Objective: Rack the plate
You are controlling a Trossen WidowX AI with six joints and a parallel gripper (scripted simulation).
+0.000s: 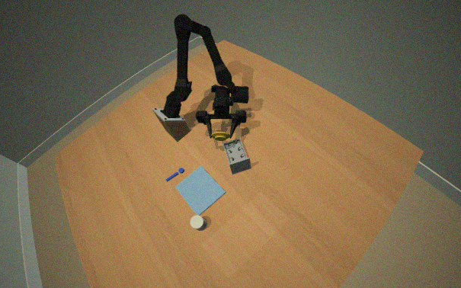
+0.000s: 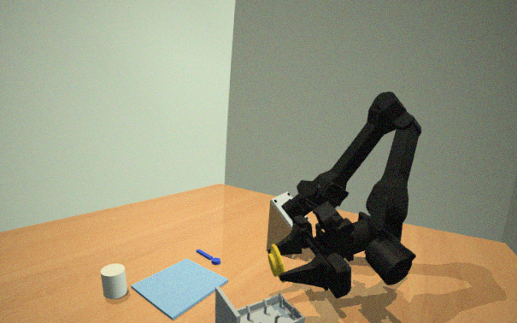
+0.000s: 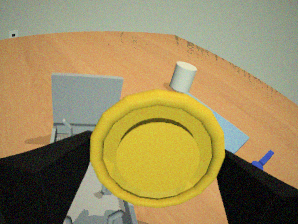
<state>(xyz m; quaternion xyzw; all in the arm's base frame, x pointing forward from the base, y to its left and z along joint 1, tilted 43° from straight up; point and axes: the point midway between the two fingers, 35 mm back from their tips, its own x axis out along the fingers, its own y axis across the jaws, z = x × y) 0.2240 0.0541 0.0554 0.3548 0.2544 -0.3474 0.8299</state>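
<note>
My gripper tip is now 6 cm short of the grey dish rack, 1 cm to the right of it and 7 cm above it. Round my gripper tip: small blue spoon (8 cm behind, 20 cm to the right, 9 cm below); yellow plate (right at my gripper tip); white cup (14 cm ahead, 26 cm to the right, 7 cm below).
</note>
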